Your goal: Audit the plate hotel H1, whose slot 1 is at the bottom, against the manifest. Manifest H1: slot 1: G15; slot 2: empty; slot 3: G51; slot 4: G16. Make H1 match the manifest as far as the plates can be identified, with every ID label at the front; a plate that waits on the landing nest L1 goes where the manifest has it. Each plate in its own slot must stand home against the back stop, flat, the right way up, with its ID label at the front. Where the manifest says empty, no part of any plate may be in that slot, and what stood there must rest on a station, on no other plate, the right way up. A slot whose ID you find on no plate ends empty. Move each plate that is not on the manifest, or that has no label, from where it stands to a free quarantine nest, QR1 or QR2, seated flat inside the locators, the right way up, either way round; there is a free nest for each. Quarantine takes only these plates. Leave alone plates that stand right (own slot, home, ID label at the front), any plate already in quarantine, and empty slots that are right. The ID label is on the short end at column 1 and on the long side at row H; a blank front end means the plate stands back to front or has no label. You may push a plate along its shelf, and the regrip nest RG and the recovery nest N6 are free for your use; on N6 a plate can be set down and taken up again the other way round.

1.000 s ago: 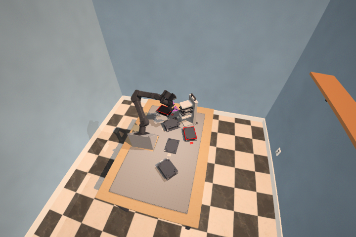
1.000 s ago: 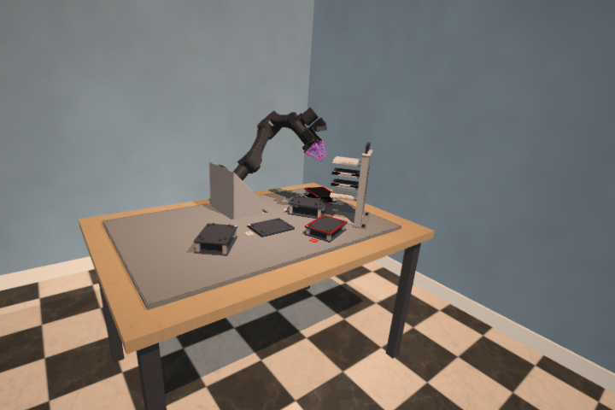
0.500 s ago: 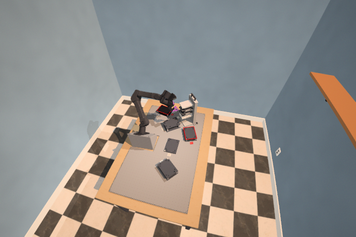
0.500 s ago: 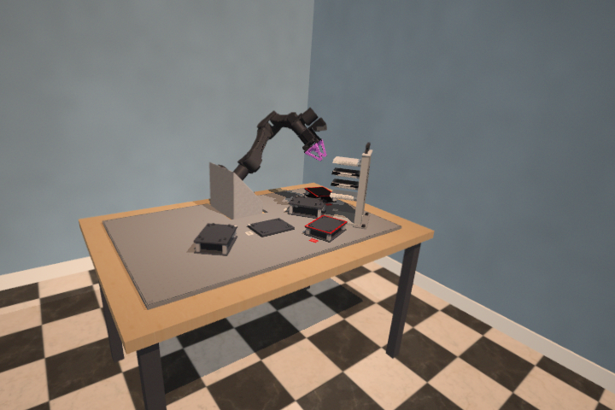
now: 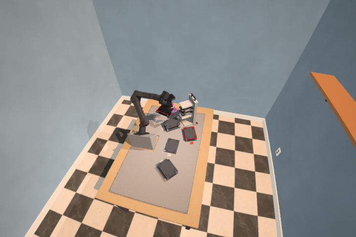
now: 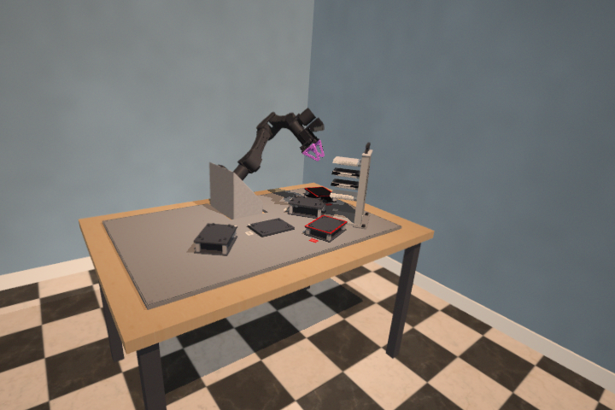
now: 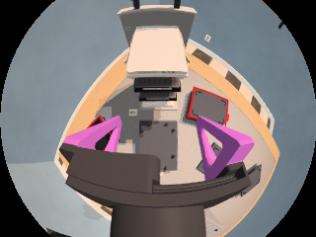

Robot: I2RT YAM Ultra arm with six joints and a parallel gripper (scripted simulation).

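Now: the white plate 10 cm ahead of my hand, 9 cm to the left of it and 16 cm below it.
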